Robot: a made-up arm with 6 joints. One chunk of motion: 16 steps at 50 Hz.
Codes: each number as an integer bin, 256 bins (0 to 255) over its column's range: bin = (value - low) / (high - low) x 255, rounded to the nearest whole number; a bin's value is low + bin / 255 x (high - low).
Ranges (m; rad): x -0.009..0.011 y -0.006..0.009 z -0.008..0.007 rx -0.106..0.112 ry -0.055..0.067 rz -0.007..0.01
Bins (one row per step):
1: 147 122 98 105 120 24
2: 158 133 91 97 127 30
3: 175 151 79 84 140 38
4: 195 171 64 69 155 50
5: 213 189 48 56 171 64
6: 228 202 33 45 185 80
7: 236 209 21 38 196 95
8: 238 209 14 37 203 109
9: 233 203 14 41 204 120
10: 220 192 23 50 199 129
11: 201 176 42 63 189 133
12: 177 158 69 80 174 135
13: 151 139 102 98 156 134
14: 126 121 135 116 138 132
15: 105 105 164 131 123 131
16: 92 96 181 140 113 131
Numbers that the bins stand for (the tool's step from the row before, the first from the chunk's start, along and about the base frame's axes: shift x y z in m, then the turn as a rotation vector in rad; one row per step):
1: 0.00253 0.00118 -0.00224 -0.01624 0.00241 -0.00540
2: 0.00339 0.00182 -0.00265 -0.02307 0.00576 -0.00500
3: 0.00473 0.00288 -0.00335 -0.03419 0.01198 -0.00447
4: 0.00629 0.00406 -0.00424 -0.04701 0.01916 -0.00367
5: 0.00771 0.00512 -0.00518 -0.05813 0.02681 -0.00273
6: 0.00888 0.00588 -0.00606 -0.06753 0.03351 -0.00167
7: 0.00951 0.00629 -0.00676 -0.07351 0.03877 -0.00067
8: 0.00967 0.00629 -0.00718 -0.07437 0.04212 0.00027
9: 0.00927 0.00594 -0.00718 -0.07095 0.04260 0.00100
10: 0.00825 0.00529 -0.00665 -0.06325 0.04021 0.00160
11: 0.00676 0.00435 -0.00553 -0.05214 0.03542 0.00187
12: 0.00488 0.00329 -0.00394 -0.03761 0.02825 0.00200
13: 0.00284 0.00218 -0.00200 -0.02222 0.01964 0.00193
14: 0.00088 0.00112 -0.00006 -0.00683 0.01102 0.00180
15: -0.00076 0.00018 0.00165 0.00599 0.00385 0.00173
16: -0.00178 -0.00035 0.00265 0.01369 -0.00094 0.00173

